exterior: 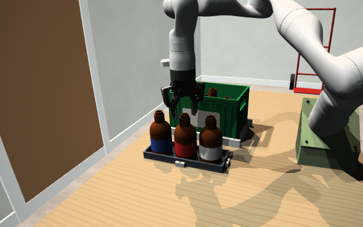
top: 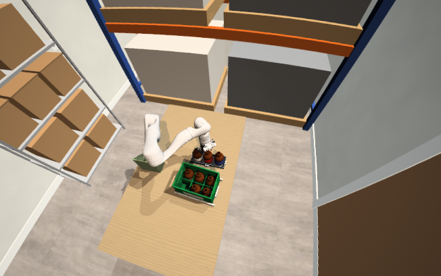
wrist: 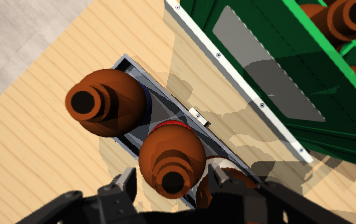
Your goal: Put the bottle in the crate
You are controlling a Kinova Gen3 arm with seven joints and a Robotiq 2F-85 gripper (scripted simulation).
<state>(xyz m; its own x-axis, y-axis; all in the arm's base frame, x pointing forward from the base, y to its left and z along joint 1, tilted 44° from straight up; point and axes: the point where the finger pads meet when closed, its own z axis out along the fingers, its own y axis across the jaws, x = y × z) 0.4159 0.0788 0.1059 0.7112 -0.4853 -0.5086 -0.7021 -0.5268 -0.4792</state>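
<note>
My hand is 150 mm above the dark tray. The rest, counted from my hand: green crate: 230 mm to the right, 80 mm below, 10 mm behind.
</note>
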